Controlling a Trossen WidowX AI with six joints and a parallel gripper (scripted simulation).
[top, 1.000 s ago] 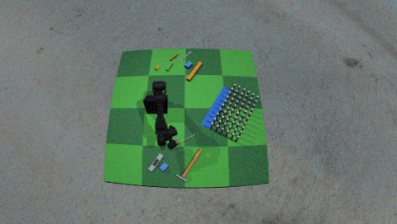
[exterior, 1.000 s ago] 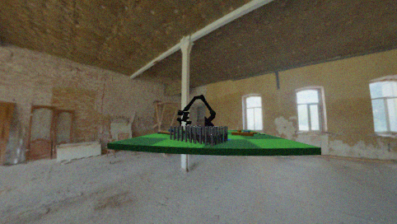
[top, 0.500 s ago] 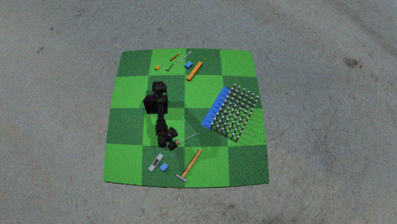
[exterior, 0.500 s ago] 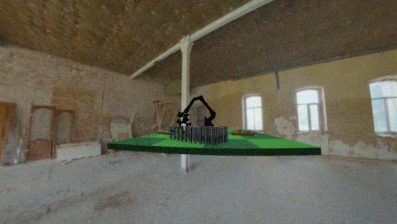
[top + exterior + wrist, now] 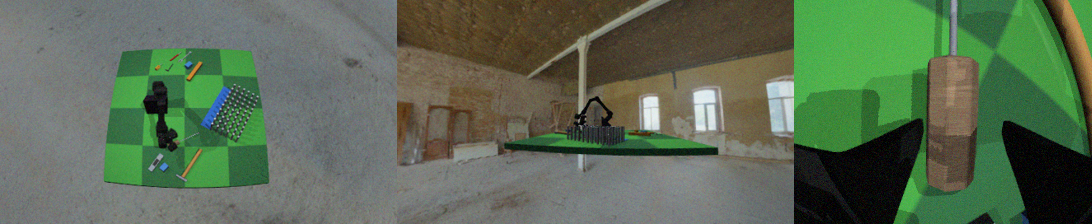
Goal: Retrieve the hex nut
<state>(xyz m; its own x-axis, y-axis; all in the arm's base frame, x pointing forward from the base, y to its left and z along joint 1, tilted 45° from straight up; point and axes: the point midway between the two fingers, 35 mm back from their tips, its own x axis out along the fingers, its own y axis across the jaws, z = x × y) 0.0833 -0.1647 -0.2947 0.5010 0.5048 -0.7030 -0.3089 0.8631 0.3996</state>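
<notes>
Now: the blue taped strip 37 cm ahead of my gripper tip, 29 cm to the left of it and 3 cm below it. Also, from my gripper tip: orange bar 23 cm ahead, 65 cm to the left, 1 cm below; red stick 10 cm ahead, 87 cm to the left, 2 cm below; grey block 15 cm behind, 13 cm to the right, 1 cm below.
</notes>
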